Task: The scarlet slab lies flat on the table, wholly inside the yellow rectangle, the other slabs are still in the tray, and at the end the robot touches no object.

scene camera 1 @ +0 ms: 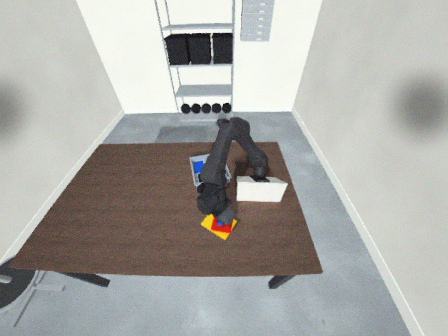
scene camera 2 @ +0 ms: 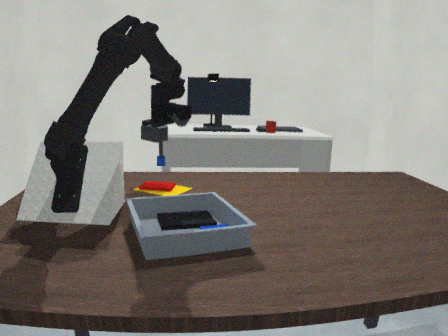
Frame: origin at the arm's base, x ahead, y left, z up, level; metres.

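Where they show: end effector, tool point: (scene camera 1: 219, 223) (scene camera 2: 161, 164); arm's base, origin of the base link: (scene camera 1: 258, 179) (scene camera 2: 70, 178).
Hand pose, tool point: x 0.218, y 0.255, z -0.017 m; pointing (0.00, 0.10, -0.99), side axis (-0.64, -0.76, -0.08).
Observation:
Things, the pixels of their top centre, and the offset from my tool point. "spot": a spot on its surface instead.
- scarlet slab, middle of its top: (scene camera 2: 157, 184) (scene camera 1: 222, 224) dx -0.010, dy -0.021, dz -0.059 m
- yellow rectangle, surface spot: (scene camera 2: 178, 190) (scene camera 1: 209, 219) spot: dx +0.056, dy -0.053, dz -0.069 m
- black slab, middle of its top: (scene camera 2: 185, 217) dx +0.080, dy -0.331, dz -0.057 m
- blue slab, middle of its top: (scene camera 2: 220, 233) (scene camera 1: 198, 166) dx +0.151, dy -0.429, dz -0.056 m
- grey tray, middle of its top: (scene camera 2: 184, 210) (scene camera 1: 209, 166) dx +0.076, dy -0.390, dz -0.019 m
The scarlet slab (scene camera 1: 217, 229) (scene camera 2: 157, 186) lies flat on the yellow rectangle (scene camera 1: 207, 223) (scene camera 2: 178, 190), turned relative to it. In scene camera 1 its lower right corner appears to reach slightly past the yellow edge. My suction cup (scene camera 1: 219, 223) (scene camera 2: 161, 161) is blue, points down and hangs above the slab with a visible gap; it is open and holds nothing. A black slab (scene camera 2: 186, 220) and a blue slab (scene camera 1: 198, 167) (scene camera 2: 214, 227) lie in the grey tray (scene camera 1: 191, 167) (scene camera 2: 197, 246). The arm hides part of the tray and of the yellow rectangle in scene camera 1.
A white wedge-shaped block (scene camera 1: 260, 192) (scene camera 2: 105, 175) stands at the arm's base, beside the tray. The arm reaches over the tray's side in scene camera 1. Behind the table are a white desk (scene camera 2: 240, 150) with a monitor (scene camera 2: 220, 95) and a red block (scene camera 2: 270, 126).

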